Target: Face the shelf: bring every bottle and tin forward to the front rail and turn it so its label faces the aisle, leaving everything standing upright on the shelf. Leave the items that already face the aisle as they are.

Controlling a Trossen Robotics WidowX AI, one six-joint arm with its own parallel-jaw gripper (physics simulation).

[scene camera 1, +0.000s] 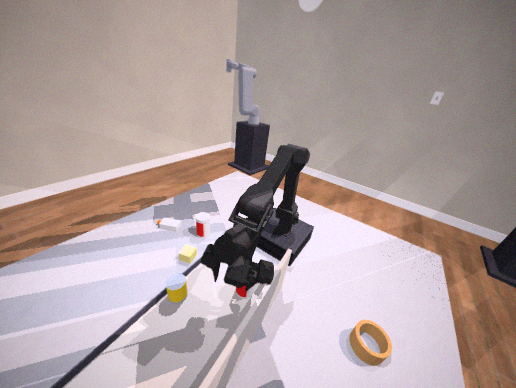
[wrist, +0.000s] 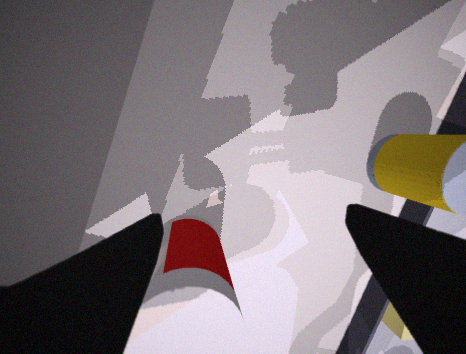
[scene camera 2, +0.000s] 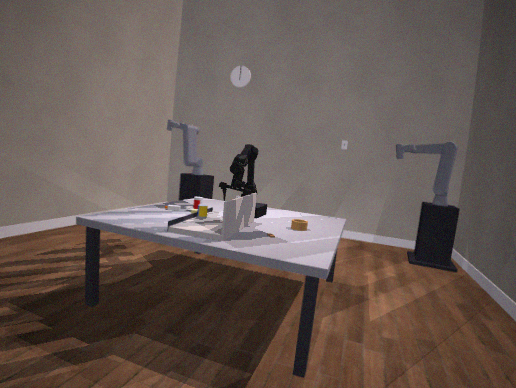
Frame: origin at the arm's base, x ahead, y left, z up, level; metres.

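Seen in the pictures: gripper, fingertip midpoint: point(scene camera 1: 230, 285) point(wrist: 253, 217); arm's base, origin of the base link: point(scene camera 1: 284, 229).
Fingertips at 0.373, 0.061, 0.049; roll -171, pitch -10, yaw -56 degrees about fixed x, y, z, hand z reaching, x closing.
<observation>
Offsets run from my fingertips to a thing's top centre, as dx, dy, dz. "*": to the spot under its first point.
My gripper point(scene camera 1: 237, 280) point(scene camera 2: 240, 194) point(wrist: 253, 217) is open, low over the pale shelf point(wrist: 325, 200). A red-labelled white tin @(* -0.041, +0.011, -0.058) point(scene camera 1: 242, 291) point(wrist: 197, 247) stands between the open fingers, close to the left one in the wrist view and partly hidden by it; it is not gripped. It is near the pale back panel point(scene camera 1: 280, 277) point(scene camera 2: 234, 217). A yellow tin with a bluish top @(+0.091, -0.135, -0.027) point(scene camera 1: 177, 292) point(scene camera 2: 203, 211) point(wrist: 412, 165) stands upright by the dark front rail point(scene camera 1: 115, 330) point(scene camera 2: 182, 219) point(wrist: 356, 325). I cannot tell its label's direction.
Beyond the rail are another red-and-white tin @(-0.149, -0.336, -0.024) point(scene camera 1: 201, 227) point(scene camera 2: 197, 203), a pale yellow block @(-0.026, -0.264, -0.085) point(scene camera 1: 188, 254) point(wrist: 394, 320) and a white item with an orange end @(-0.062, -0.480, -0.095) point(scene camera 1: 170, 224) point(scene camera 2: 174, 207). An orange ring @(-0.204, +0.361, -0.073) point(scene camera 1: 356, 345) point(scene camera 2: 299, 226) lies behind the back panel.
</observation>
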